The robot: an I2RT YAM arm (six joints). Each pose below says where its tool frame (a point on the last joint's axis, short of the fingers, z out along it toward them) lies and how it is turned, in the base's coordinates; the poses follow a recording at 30 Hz.
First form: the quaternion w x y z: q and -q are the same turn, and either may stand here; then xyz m.
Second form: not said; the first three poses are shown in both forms.
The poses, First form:
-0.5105 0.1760 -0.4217 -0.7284 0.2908 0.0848 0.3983
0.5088 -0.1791 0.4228 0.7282 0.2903 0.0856 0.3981
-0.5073 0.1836 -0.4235 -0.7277 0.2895 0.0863 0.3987
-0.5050 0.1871 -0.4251 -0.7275 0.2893 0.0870 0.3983
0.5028 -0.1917 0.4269 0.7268 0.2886 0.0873 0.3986
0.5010 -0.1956 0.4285 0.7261 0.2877 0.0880 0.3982
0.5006 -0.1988 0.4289 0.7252 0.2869 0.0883 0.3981
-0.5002 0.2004 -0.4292 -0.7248 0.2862 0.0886 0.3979
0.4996 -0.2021 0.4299 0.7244 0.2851 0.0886 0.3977
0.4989 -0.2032 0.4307 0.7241 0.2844 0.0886 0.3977
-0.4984 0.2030 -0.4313 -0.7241 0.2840 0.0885 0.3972
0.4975 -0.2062 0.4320 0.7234 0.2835 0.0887 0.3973
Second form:
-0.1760 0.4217 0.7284 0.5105 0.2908 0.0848 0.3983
-0.1791 0.4228 0.7282 0.5088 0.2903 0.0856 0.3981
-0.1836 0.4235 0.7277 0.5073 0.2895 0.0863 0.3987
-0.1871 0.4251 0.7275 0.5050 0.2893 0.0870 0.3983
-0.1917 0.4269 0.7268 0.5028 0.2886 0.0873 0.3986
-0.1956 0.4285 0.7261 0.5010 0.2877 0.0880 0.3982
-0.1988 0.4289 0.7252 0.5006 0.2869 0.0883 0.3981
-0.2004 0.4292 0.7248 0.5002 0.2862 0.0886 0.3979
-0.2021 0.4299 0.7244 0.4996 0.2851 0.0886 0.3977
-0.2032 0.4307 0.7241 0.4989 0.2844 0.0886 0.3977
-0.2030 0.4313 0.7241 0.4984 0.2840 0.0885 0.3972
-0.2062 0.4320 0.7234 0.4975 0.2835 0.0887 0.3973

